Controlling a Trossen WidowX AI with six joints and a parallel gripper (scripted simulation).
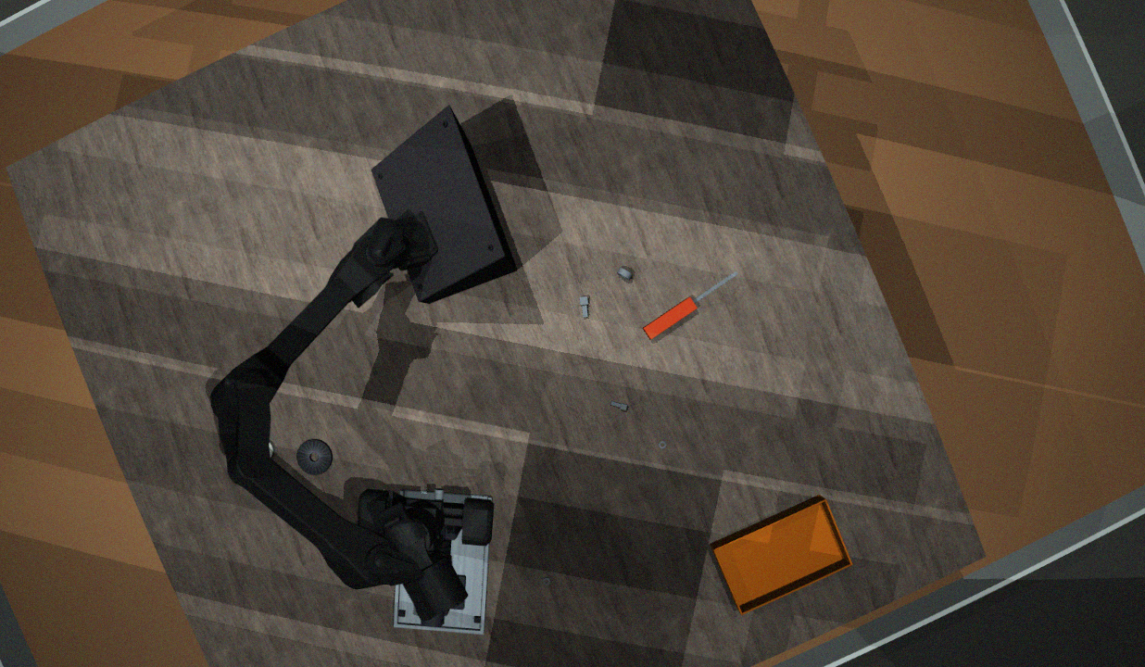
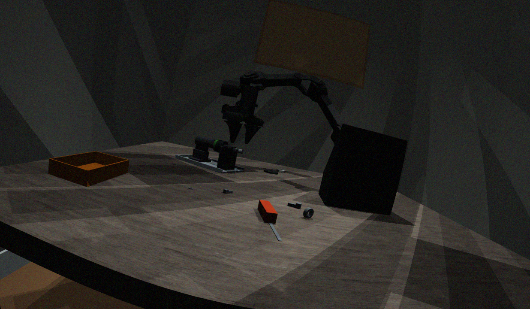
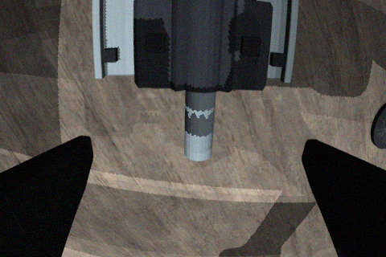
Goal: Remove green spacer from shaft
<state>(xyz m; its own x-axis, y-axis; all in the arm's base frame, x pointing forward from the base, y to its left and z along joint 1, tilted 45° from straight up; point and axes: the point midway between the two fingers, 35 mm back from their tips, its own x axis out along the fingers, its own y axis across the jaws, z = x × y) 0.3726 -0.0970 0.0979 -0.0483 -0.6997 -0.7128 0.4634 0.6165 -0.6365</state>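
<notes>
My gripper tip is 6 cm short of the grey shaft, 3 cm to the left of it and 3 cm above it. Also, from my gripper tip: green spacer: 8 cm ahead, 4 cm to the right, 3 cm below; then nut: 40 cm to the left, 21 cm behind, 9 cm below; then dark round piece: 18 cm to the right, 14 cm behind, 10 cm below.
</notes>
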